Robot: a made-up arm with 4 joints. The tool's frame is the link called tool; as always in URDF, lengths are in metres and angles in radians. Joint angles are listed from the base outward.
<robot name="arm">
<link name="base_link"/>
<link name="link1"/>
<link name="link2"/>
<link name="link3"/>
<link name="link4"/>
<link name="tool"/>
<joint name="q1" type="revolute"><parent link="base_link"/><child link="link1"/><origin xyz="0.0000 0.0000 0.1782" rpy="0.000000 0.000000 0.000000"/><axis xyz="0 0 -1"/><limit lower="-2.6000" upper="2.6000"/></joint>
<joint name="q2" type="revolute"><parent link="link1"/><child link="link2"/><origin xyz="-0.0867 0.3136 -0.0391" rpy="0.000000 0.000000 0.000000"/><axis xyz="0 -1 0"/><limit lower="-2.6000" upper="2.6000"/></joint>
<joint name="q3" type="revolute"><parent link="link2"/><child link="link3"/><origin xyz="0.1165 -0.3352 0.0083" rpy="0.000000 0.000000 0.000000"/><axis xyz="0 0 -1"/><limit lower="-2.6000" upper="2.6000"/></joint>
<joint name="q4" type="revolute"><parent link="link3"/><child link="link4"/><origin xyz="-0.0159 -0.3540 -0.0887" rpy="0.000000 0.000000 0.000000"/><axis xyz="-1 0 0"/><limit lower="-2.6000" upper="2.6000"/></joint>
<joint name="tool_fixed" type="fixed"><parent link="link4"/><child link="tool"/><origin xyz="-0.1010 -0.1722 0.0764" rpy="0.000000 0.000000 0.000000"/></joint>
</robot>
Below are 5 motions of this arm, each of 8 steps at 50 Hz.
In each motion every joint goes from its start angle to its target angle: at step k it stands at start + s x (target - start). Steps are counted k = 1, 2, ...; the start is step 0. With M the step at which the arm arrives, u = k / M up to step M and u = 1 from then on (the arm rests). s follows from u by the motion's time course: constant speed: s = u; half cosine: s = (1 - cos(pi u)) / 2; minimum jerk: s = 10 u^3 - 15 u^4 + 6 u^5.
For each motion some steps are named. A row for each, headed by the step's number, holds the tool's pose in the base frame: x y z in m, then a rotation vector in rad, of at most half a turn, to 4 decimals.
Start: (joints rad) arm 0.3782 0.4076 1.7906 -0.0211
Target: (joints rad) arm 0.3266 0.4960 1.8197 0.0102
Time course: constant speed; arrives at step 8
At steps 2, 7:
2: -0.3180 0.3475 -0.0211 0.3524 -0.4102 -2.1219
7: -0.3142 0.3409 -0.0337 0.3951 -0.4287 -2.1001

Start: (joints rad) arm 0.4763 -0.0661 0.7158 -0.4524
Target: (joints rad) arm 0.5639 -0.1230 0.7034 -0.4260
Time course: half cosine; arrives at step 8
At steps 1, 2, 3, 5, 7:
1: -0.5354 -0.1208 0.0749 0.3874 -0.1986 -1.1890
2: -0.5368 -0.1163 0.0774 0.3837 -0.1922 -1.1985
3: -0.5387 -0.1096 0.0812 0.3784 -0.1825 -1.2127
5: -0.5426 -0.0936 0.0902 0.3664 -0.1592 -1.2461
7: -0.5450 -0.0822 0.0965 0.3585 -0.1425 -1.2696

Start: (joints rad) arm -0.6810 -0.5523 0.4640 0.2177
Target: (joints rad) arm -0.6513 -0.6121 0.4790 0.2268
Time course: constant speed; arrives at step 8
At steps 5, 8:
5: 0.0600 -0.4830 0.2870 -0.5357 0.4781 0.2398
8: 0.0549 -0.4807 0.2922 -0.5493 0.4995 0.2263

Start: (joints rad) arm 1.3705 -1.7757 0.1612 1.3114
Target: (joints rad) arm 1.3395 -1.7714 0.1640 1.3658
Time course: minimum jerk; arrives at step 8
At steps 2, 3, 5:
2: -0.3098 -0.0914 0.1675 0.1580 1.7697 0.1040
3: -0.3076 -0.0923 0.1675 0.1459 1.7698 0.1154
5: -0.3020 -0.0946 0.1675 0.1142 1.7698 0.1453

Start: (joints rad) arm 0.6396 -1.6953 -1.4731 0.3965
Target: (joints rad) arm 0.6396 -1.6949 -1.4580 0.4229
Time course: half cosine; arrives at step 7
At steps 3, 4, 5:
3: -0.1936 -0.0899 -0.4473 1.1378 0.6826 0.7402
4: -0.1937 -0.0917 -0.4461 1.1307 0.6827 0.7400
5: -0.1938 -0.0933 -0.4449 1.1243 0.6828 0.7398

